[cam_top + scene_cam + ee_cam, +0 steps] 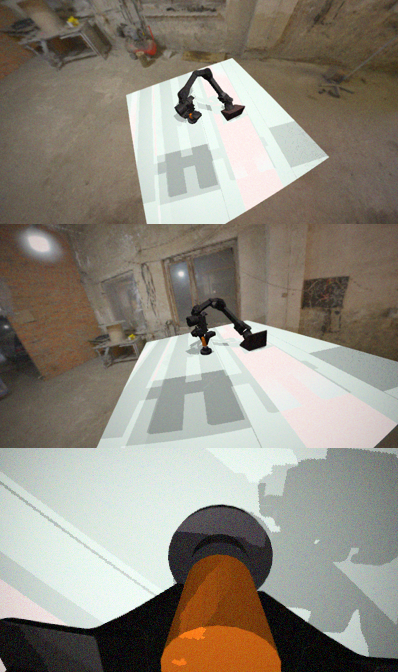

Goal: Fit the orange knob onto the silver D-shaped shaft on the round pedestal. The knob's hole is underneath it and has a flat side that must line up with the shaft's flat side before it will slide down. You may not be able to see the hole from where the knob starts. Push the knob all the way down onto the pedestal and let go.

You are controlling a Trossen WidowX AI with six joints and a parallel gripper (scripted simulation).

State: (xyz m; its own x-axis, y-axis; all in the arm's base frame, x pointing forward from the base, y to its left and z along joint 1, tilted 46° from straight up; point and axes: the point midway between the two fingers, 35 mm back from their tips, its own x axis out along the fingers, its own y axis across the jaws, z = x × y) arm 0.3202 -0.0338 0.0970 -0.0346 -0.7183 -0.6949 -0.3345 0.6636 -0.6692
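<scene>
Now: the orange knob 30 mm above my gripper tip. The rest, counted from my gripper tip: round pedestal 40 mm below.
</scene>
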